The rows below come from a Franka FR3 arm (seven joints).
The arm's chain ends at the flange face. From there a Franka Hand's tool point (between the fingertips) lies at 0.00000 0.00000 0.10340 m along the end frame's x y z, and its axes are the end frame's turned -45 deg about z.
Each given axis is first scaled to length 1.
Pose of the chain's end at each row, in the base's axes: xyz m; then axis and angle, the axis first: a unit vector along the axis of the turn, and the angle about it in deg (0 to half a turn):
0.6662 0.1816 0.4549 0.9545 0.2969 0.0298 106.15
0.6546 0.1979 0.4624 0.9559 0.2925 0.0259 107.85
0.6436 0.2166 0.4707 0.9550 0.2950 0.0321 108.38
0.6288 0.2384 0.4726 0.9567 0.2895 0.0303 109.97
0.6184 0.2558 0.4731 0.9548 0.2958 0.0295 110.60
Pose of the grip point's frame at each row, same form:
0.6994 0.0880 0.4263 0.7438 0.6192 -0.2518 111.31
0.6867 0.1048 0.4308 0.7476 0.6165 -0.2471 112.99
0.6767 0.1242 0.4382 0.7474 0.6197 -0.2394 113.19
0.6610 0.1466 0.4374 0.7520 0.6163 -0.2336 114.69
0.6510 0.1646 0.4368 0.7484 0.6216 -0.2314 115.28

